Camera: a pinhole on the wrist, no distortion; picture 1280 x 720 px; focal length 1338.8 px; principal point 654.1 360.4 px. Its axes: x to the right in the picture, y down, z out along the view. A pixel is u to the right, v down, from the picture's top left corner.
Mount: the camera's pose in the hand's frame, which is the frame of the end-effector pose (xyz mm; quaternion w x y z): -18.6 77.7 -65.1 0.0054 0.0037 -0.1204 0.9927
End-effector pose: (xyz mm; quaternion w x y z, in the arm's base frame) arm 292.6 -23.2 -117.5 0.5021 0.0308 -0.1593 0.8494
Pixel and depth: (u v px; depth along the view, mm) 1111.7 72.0 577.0
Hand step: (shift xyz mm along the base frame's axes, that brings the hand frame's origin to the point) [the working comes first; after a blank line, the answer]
In the camera's frame: 197.2 -124.3 577.0

-6.4 -364.4 439.1
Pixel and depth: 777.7 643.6 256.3
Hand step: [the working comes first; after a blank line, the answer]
In the camera's frame: 23.7 54.2 256.3

33.1 -70.4 161.9
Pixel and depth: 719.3 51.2 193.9
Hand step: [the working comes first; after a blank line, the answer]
In the camera's frame: 9.4 -44.8 193.9

-66.0 -96.0 103.4
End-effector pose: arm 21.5 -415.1 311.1 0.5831 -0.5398 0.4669 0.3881
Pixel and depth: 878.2 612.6 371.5
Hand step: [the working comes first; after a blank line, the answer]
In the camera's frame: 62.2 70.0 371.5

89.3 272.2 92.2
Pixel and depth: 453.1 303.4 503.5
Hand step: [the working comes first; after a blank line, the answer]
In the camera's frame: -75.6 -21.4 503.5

91.2 419.1 -60.1
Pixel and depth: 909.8 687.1 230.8
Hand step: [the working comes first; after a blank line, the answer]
In the camera's frame: 44.1 56.3 230.8

32.4 144.2 65.4
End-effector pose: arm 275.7 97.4 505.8 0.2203 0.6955 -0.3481 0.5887
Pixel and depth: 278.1 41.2 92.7
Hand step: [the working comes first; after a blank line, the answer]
In the camera's frame: -26.0 -22.1 92.7

-36.6 -74.0 -6.2
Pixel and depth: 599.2 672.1 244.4
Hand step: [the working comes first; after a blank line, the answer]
In the camera's frame: -10.0 56.9 244.4

131.8 -88.0 -37.1
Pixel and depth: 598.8 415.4 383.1
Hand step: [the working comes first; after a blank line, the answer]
In the camera's frame: -15.8 15.7 383.1

223.4 -197.5 -61.2
